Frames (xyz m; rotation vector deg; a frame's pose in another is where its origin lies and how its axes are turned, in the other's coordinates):
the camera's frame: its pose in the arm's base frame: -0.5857 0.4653 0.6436 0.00 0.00 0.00
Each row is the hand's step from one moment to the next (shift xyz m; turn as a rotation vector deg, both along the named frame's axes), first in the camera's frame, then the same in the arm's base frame.
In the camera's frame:
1: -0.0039 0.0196 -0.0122 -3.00 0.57 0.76
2: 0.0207 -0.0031 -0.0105 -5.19 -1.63 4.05
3: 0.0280 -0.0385 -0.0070 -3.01 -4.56 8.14
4: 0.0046 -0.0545 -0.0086 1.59 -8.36 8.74
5: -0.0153 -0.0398 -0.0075 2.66 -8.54 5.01
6: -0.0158 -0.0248 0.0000 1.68 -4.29 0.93
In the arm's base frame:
1: -0.0039 0.0196 -0.0122 -3.00 0.57 0.76
2: 0.0207 -0.0031 -0.0105 -5.19 -1.63 4.05
3: 0.0280 -0.0385 -0.0070 -3.01 -4.56 8.14
4: 0.0046 -0.0545 -0.0086 1.59 -8.36 8.74
5: -0.0153 -0.0398 -0.0075 2.66 -8.54 5.01
6: -0.0158 -0.0248 0.0000 1.68 -4.29 0.93

